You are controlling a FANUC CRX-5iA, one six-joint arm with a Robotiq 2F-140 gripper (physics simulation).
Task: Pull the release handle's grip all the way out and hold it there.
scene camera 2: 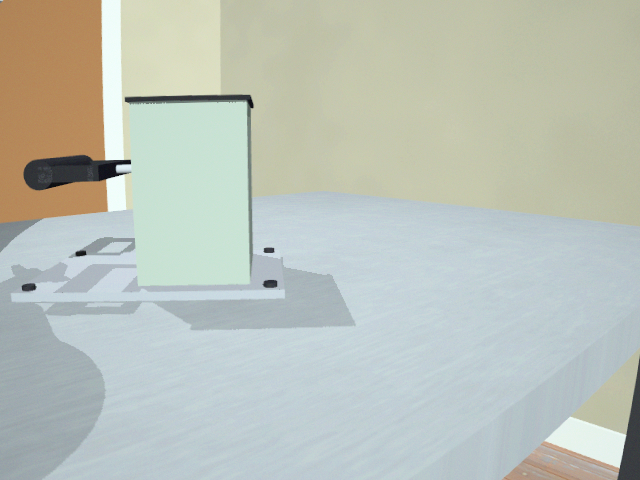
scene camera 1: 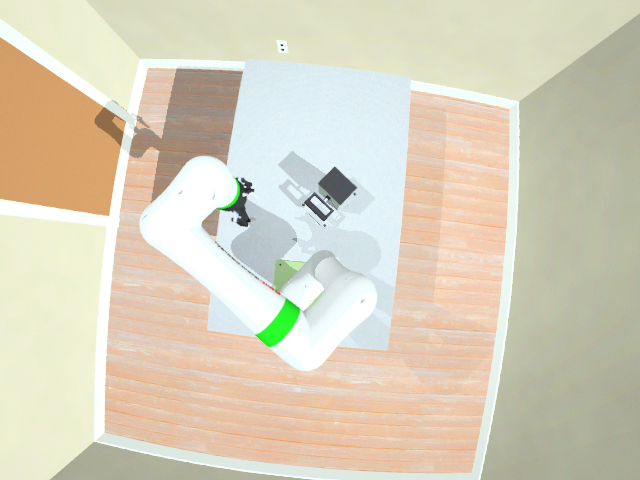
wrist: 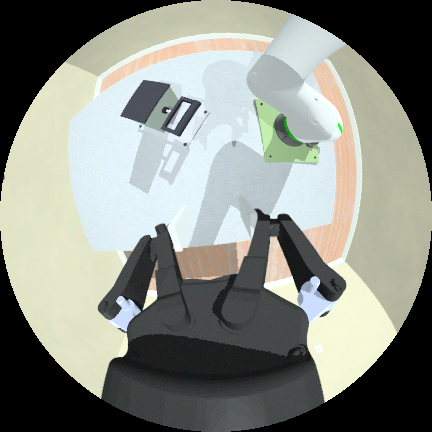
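The release handle's grip (scene camera 1: 311,212) (scene camera 2: 38,174) (wrist: 190,119) is a black rectangular frame. It stands out a short way from the side of a pale green housing (scene camera 2: 191,191) with a dark lid (scene camera 1: 337,184) (wrist: 146,101). A light rod (scene camera 2: 124,168) joins grip and housing. The housing stands upright on a pale base plate (scene camera 2: 206,295) with dark bolts. My gripper (scene camera 1: 251,204) (wrist: 213,210) is partly open and empty, with a wide gap between its pads. It hangs near the table's left edge in scene camera 1, well apart from the grip. It does not show in scene camera 2.
The housing stands on a light grey table (scene camera 1: 320,103) (scene camera 2: 413,320) (wrist: 110,215). A green mounting plate (scene camera 1: 281,269) (wrist: 272,151) lies under my arm's base. My white arm (scene camera 1: 222,273) (wrist: 305,60) bends over the table's left edge. Walls and a wooden floor surround the table.
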